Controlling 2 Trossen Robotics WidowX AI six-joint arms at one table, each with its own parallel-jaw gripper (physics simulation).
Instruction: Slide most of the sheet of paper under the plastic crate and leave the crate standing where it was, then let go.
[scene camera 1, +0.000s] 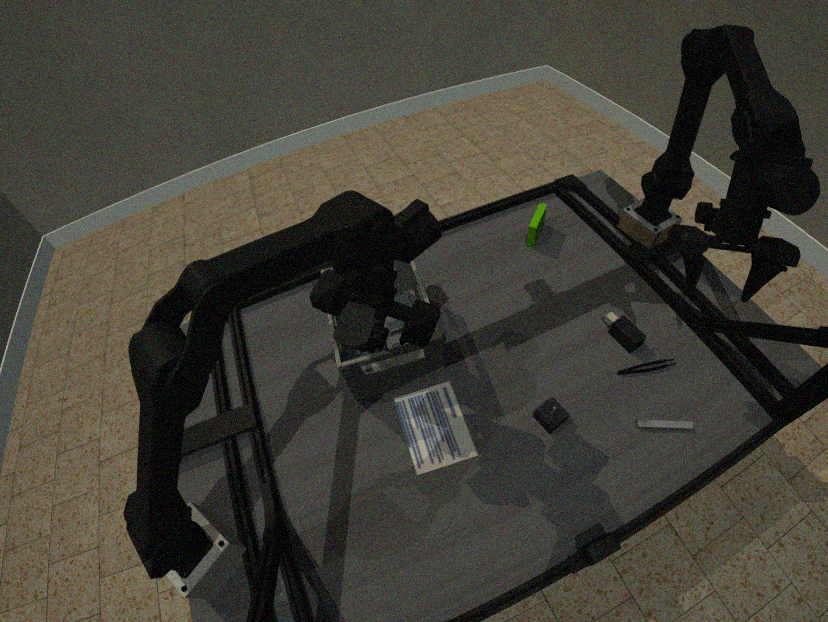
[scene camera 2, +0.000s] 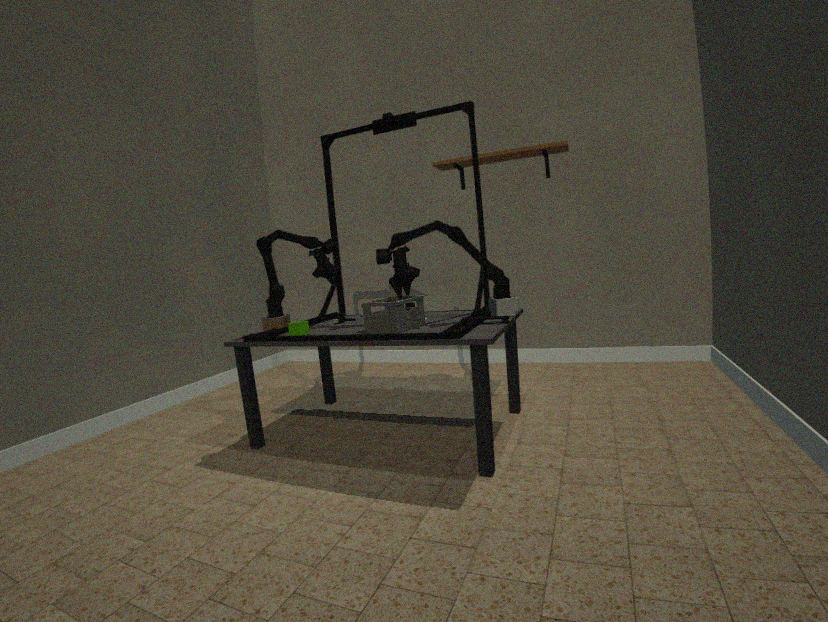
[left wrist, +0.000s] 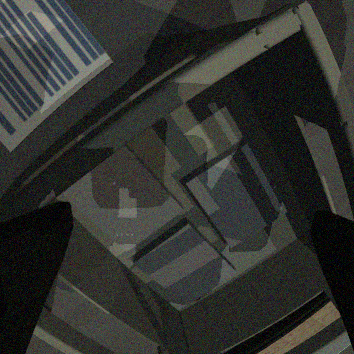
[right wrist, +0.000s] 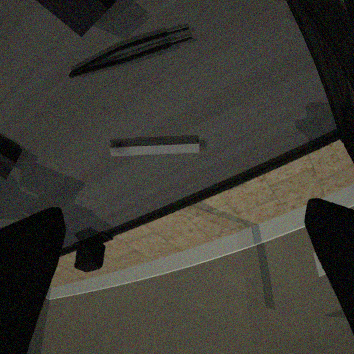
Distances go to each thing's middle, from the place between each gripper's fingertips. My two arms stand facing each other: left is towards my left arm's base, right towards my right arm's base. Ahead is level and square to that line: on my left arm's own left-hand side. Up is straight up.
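Black plug (scene camera 1: 621, 329): my right gripper 18 cm above it, 10 cm short of it, 2 cm to the right of it. Sheet of paper (scene camera 1: 437, 436), from my right hand: 42 cm to the left, 20 cm ahead, 19 cm below. Going by their middles, black plug nearest to my right gripper of the things named here.
Sheet of paper: my left hand 130 mm above it, 140 mm past it. Black plug, from my left hand: 390 mm to the right, 110 mm below, 230 mm behind. By its middle, sheet of paper nearer to my left hand than to my right gripper.
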